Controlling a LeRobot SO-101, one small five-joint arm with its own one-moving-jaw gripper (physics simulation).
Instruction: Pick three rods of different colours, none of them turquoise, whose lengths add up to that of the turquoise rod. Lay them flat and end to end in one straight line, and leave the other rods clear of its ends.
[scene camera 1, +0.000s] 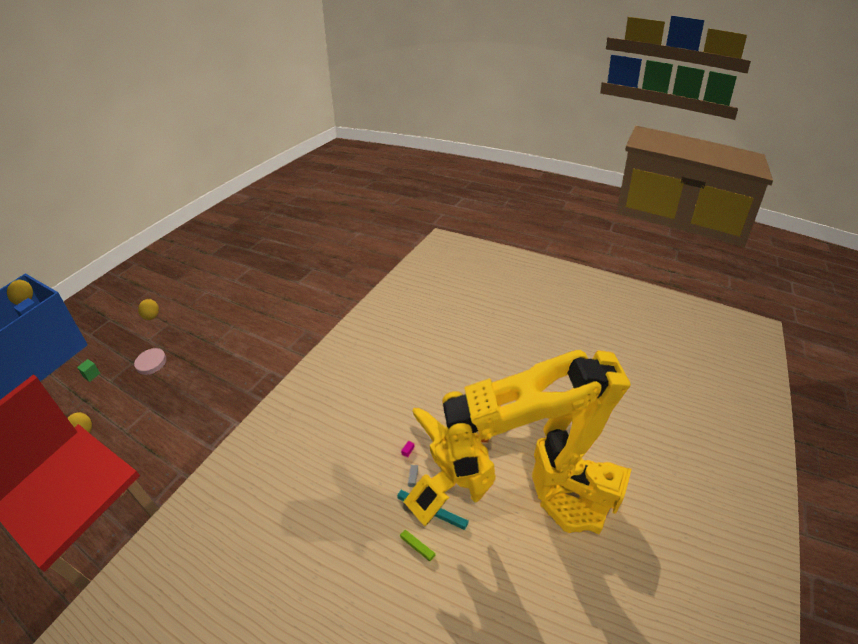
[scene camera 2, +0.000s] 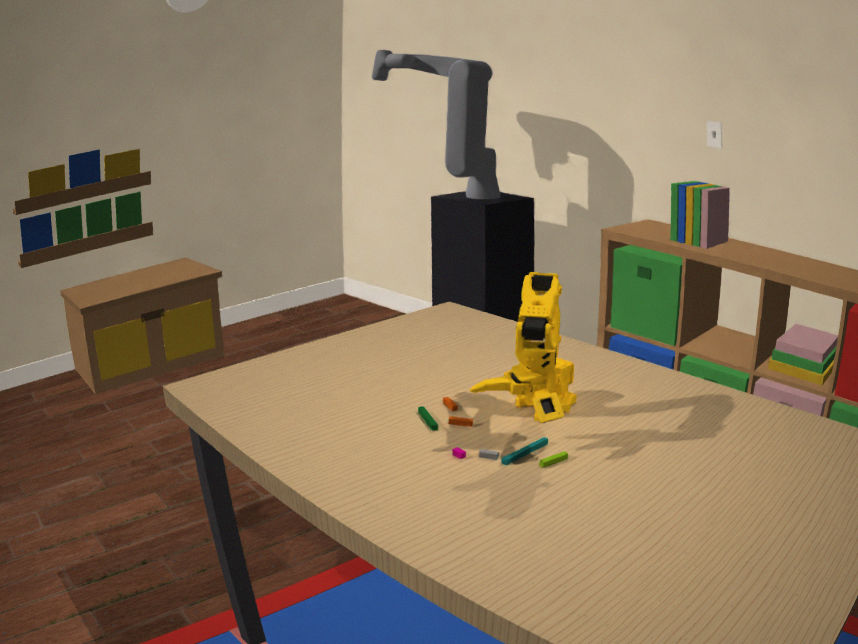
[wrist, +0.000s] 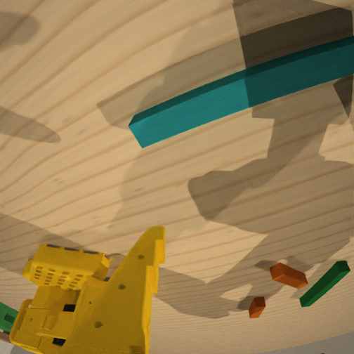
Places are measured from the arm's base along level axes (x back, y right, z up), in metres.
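Pixels of known places: hand at its tool point: (scene camera 1: 475, 497) (scene camera 2: 535, 418); arm's base at its link origin: (scene camera 1: 565, 493).
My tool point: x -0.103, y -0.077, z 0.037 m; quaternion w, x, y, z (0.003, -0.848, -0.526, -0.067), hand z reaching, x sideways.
For each thing: its middle in the pictures, then the offset to it from my tool point. Level surfaces: height alone.
- turquoise rod at the middle of its body: (scene camera 1: 432, 509) (scene camera 2: 525, 450) dx -0.049, dy -0.024, dz -0.032 m
- lime rod at the middle of its body: (scene camera 1: 417, 545) (scene camera 2: 554, 459) dx -0.041, dy -0.078, dz -0.032 m
- short grey rod at the middle of its body: (scene camera 1: 413, 475) (scene camera 2: 488, 454) dx -0.096, dy +0.011, dz -0.032 m
- very short magenta rod at the middle of its body: (scene camera 1: 408, 449) (scene camera 2: 459, 453) dx -0.125, dy +0.048, dz -0.032 m
- dark green rod at the middle of its body: (scene camera 2: 427, 418) dx -0.071, dy +0.178, dz -0.032 m
- longer-looking orange rod at the middle of its body: (scene camera 2: 460, 421) dx -0.041, dy +0.129, dz -0.032 m
- shorter-looking orange rod at the middle of its body: (scene camera 2: 450, 404) dx -0.003, dy +0.194, dz -0.032 m
- wooden table top at its surface level: dz -0.037 m
The turquoise rod (scene camera 1: 451, 517) (scene camera 2: 524, 450) (wrist: 200, 110) lies flat, partly covered by the wrist camera block in scene camera 1. A lime rod (scene camera 1: 417, 545) (scene camera 2: 553, 458) lies beside it, apart. A short grey rod (scene camera 1: 413, 475) (scene camera 2: 488, 454) lies near its other side, and a very short magenta rod (scene camera 1: 408, 449) (scene camera 2: 458, 452) lies beyond the grey one. A dark green rod (scene camera 2: 427, 418) (wrist: 325, 283) lies near a longer-looking orange rod (scene camera 2: 460, 420) (wrist: 288, 275) and a shorter-looking orange rod (scene camera 2: 449, 403) (wrist: 257, 307). My gripper (scene camera 1: 447, 454) is fully open and empty above the table; one notched jaw shows in the wrist view.
The rods lie on the wooden table top (scene camera 1: 554, 298) (scene camera 2: 332, 374). My arm's base (scene camera 1: 575, 509) stands on it to the right of the rods in scene camera 1. A grey arm on a black pedestal (scene camera 2: 481, 256), a shelf unit and a low cabinet (scene camera 2: 145, 318) stand beyond the table.
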